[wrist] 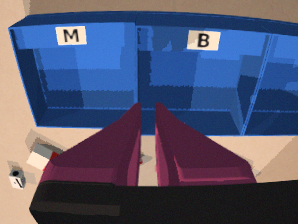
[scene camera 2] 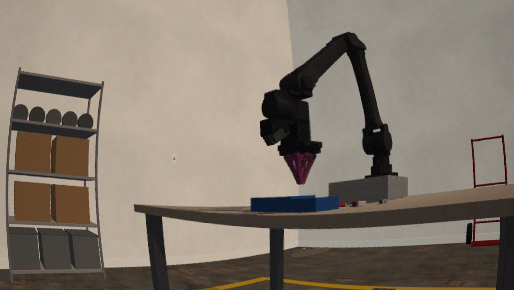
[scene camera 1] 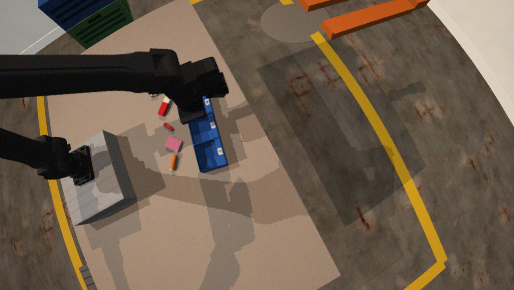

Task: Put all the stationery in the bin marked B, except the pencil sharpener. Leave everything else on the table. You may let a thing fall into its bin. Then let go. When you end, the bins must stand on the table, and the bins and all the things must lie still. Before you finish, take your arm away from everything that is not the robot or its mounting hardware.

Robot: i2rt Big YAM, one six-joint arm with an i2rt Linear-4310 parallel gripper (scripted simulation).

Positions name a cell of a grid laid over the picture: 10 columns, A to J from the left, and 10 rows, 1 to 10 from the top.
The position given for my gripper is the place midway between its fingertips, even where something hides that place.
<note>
I see my gripper (scene camera 2: F7).
My gripper is seen too in the wrist view (wrist: E6).
</note>
